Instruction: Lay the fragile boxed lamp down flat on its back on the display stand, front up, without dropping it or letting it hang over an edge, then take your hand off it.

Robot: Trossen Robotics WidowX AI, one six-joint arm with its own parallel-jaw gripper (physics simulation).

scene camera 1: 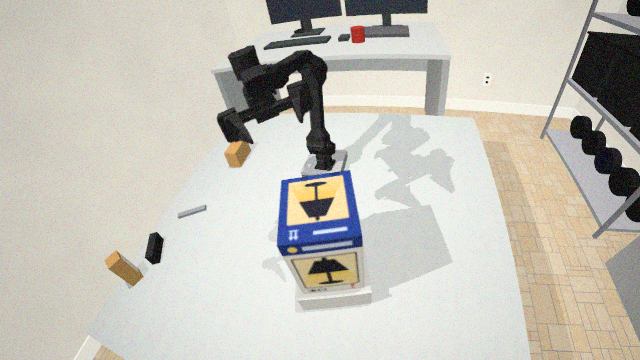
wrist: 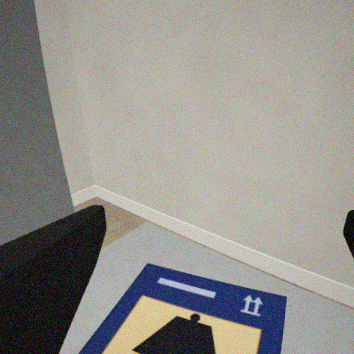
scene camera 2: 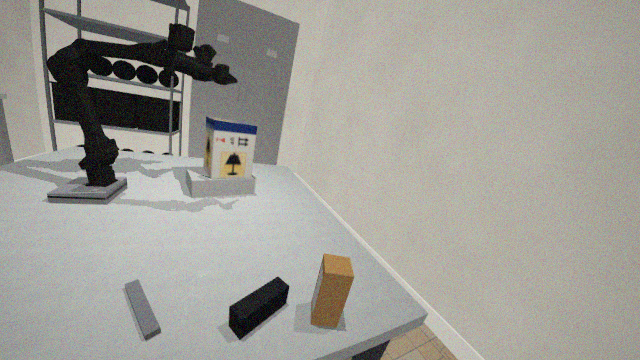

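The boxed lamp rests on the pale, low display stand. A blue-bordered face with a lamp picture and double arrows faces up, and the top looks level. White side faces with lamp pictures show in both scene views. The box hides most of the stand's top; no clear overhang shows. My gripper is open and empty, high above and apart from the box. In the wrist view, the box lies below the space between the fingers, partly cut off by the lower edge.
A grey bar, a black block and a tall orange block are on the table. Another orange block shows near the table's far left edge. A wall runs beside the table.
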